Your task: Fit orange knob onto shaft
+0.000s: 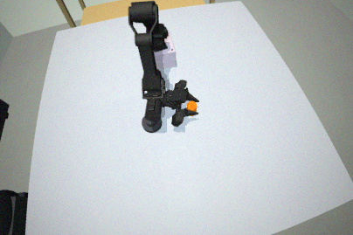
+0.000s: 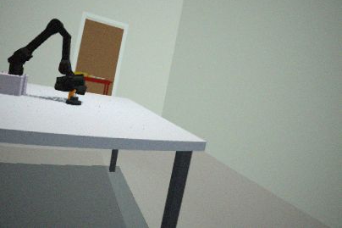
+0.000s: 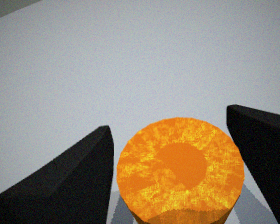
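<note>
Now: gripper tip 1 cm past the orange knob and 3 cm to the left of it. Also, from my gripper tip: round dark pedestal (2 cm behind, 20 cm to the right, 2 cm below).
</note>
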